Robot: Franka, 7 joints.
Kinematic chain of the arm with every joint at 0, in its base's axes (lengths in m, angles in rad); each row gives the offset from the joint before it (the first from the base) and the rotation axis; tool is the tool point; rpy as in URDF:
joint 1: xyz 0 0 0.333 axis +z
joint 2: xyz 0 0 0 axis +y
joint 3: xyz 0 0 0.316 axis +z
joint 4: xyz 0.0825 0 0 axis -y
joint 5: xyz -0.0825 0 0.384 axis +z
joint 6: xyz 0 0 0 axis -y
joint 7: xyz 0.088 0 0 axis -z
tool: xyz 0 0 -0.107 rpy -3.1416 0 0
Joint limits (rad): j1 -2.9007..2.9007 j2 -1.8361..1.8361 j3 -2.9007..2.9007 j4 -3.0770..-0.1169 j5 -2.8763..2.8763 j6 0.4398..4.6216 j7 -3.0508..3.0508
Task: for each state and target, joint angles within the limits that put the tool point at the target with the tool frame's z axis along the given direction. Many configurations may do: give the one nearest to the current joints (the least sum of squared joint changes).
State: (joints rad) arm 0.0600 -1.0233 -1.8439 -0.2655 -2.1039 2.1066 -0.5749
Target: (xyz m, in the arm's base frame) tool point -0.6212 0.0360 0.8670 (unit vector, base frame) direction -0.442 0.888 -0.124
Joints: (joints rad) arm -0.0083 -0.7843 -2.0191 -0.1204 -2.2812 1.7248 -0.5749
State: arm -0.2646 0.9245 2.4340 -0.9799 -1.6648 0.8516 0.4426
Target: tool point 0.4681 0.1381 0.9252 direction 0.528 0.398 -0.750
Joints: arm -0.2789 0.8110 2.5355 -0.6863 -1.7283 1.1463 0.4426
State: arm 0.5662 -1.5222 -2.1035 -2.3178 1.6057 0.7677 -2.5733
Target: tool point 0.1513 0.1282 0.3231 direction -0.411 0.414 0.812
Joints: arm 1.4295 -0.8732 -1.7023 -3.0770 0.9524 1.2783 -2.5733
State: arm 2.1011 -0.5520 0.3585 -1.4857 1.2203 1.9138 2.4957
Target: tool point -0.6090 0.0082 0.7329 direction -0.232 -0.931 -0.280
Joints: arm 2.4618 0.1912 0.5986 -1.3092 1.1641 1.6788 2.4957
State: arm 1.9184 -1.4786 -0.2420 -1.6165 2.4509 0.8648 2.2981
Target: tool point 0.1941 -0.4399 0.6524 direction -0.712 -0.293 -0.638
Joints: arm 1.8042 -1.8330 -0.4757 -1.7513 1.8593 0.4398 2.2981
